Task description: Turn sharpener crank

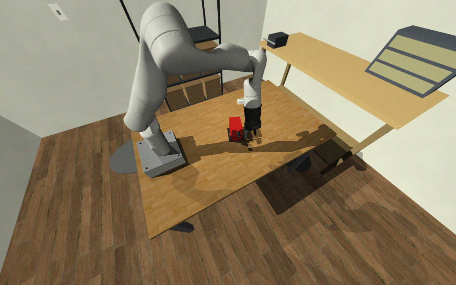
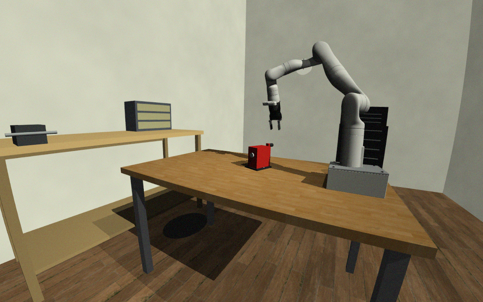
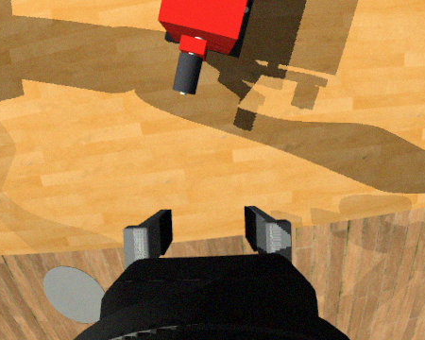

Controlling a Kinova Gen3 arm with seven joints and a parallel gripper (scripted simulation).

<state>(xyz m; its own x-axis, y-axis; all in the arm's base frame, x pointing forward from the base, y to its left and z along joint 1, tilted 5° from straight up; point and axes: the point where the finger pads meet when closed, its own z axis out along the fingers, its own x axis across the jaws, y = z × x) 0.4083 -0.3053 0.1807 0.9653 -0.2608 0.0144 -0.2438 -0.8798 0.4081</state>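
The dark cylindrical handle is 1 cm ahead of my hand, 10 cm to the left of it and 11 cm below it.
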